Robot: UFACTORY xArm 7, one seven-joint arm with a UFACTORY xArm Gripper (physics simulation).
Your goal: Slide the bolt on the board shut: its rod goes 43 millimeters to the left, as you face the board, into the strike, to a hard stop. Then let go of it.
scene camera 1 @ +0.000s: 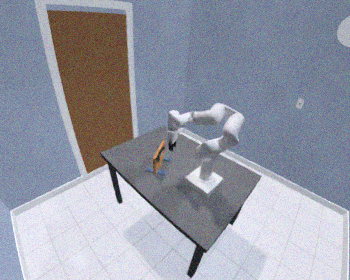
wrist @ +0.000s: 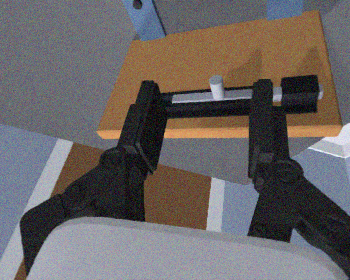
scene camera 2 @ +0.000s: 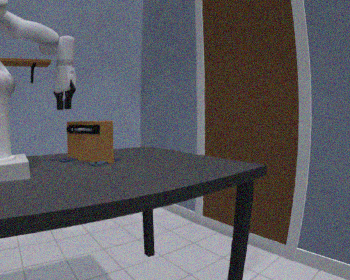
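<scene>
An orange board stands upright on the table. It carries a black bolt housing with a pale rod and a round light knob. In the wrist view the rod runs into the black strike at the right, and a pale rod end shows at its far side. My gripper is partly open, with nothing between its fingers. It hangs above the board, apart from the knob. The fingers hide both ends of the housing in the wrist view.
Blue feet support the board on the dark table. The arm's white base stands on the same table. A brown door is in the wall beyond.
</scene>
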